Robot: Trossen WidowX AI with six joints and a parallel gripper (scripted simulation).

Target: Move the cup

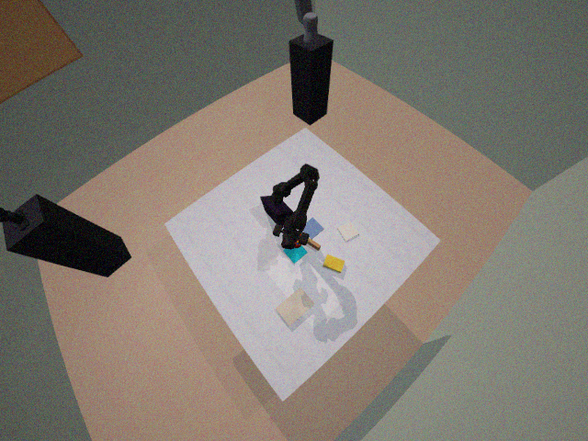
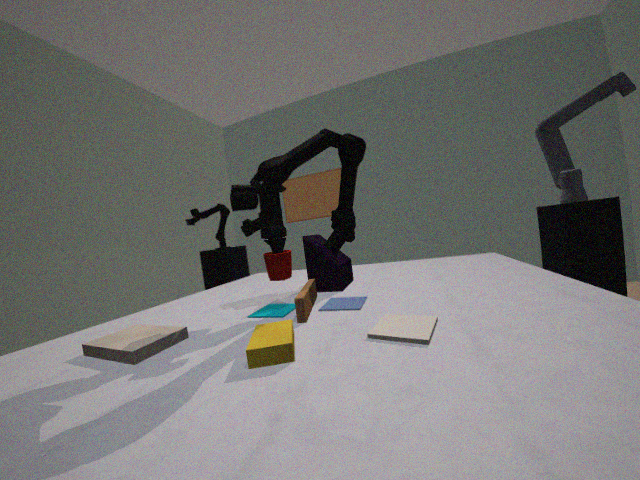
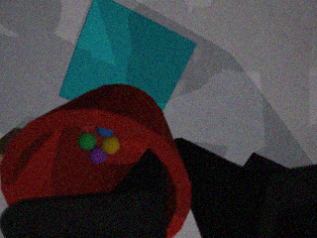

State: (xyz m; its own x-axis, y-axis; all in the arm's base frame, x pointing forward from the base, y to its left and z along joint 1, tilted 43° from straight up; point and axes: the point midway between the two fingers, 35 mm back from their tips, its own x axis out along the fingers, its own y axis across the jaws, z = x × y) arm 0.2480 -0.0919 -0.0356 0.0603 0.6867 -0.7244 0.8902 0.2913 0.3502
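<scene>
My gripper tip is now 3 cm short of the teal pad, 1 cm to the left of it and 13 cm above it. Also, from my gripper tip: brown block: 1 cm ahead, 8 cm to the left, 10 cm below; red cup: 3 cm ahead, 1 cm to the left; blue pad: 17 cm to the left, 13 cm below.
</scene>
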